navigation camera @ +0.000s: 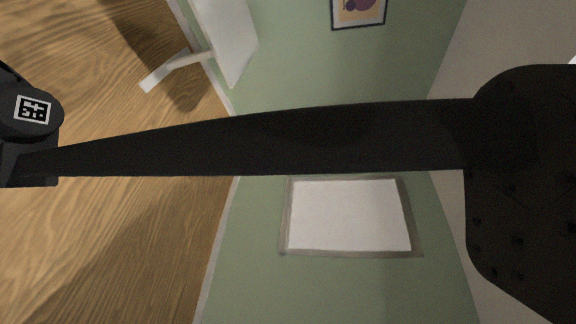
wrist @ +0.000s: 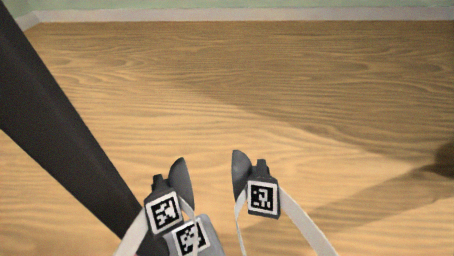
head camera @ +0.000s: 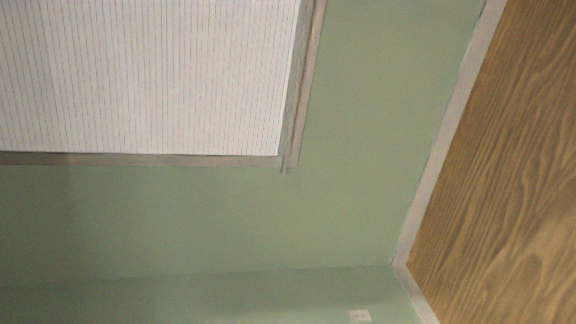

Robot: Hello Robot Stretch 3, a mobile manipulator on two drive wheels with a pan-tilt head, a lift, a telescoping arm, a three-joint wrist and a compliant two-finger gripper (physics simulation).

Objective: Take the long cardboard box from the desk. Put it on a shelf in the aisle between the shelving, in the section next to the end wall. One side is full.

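Places are measured from the robot's base along level axes (x ahead, y up, z right), in millimetres.
Pixels of known places: gripper, fingertip midpoint: (wrist: 211, 170).
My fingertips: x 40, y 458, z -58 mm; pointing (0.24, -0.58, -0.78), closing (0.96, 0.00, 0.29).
Behind a point stands the place of what it marks.
My gripper (wrist: 211, 170) @[y 458, x 40, z -58 mm] is open in the wrist view, its two dark fingertips apart with bare floor showing between them. It hangs over the wood floor. A white piece of furniture (navigation camera: 227, 37) with a leg and foot stands against the green wall at the upper left of the navigation view; it may be the desk, and its top surface cannot be made out. The long cardboard box and the shelving do not show in these views.
A window with a pale blind (head camera: 140, 75) @[y 1438, x 322, z -1875 mm] (navigation camera: 350, 215) @[y 1479, x 378, z -1840 mm] is in the green wall (head camera: 380, 125) @[y 385, x 173, z -1972 mm]. A framed picture (navigation camera: 357, 12) @[y 1576, x -1330, z -1200 mm] hangs there too. A wall outlet (head camera: 360, 315) @[y 394, x -768, z -2155 mm] is low in the head view. My black mast (navigation camera: 300, 140) @[y 1237, x -66, z -116 mm] crosses the navigation view. Wood floor (wrist: 300, 85) @[y 0, x 698, z -614 mm] meets a pale baseboard (wrist: 250, 14) @[y 45, x 930, z -1494 mm].
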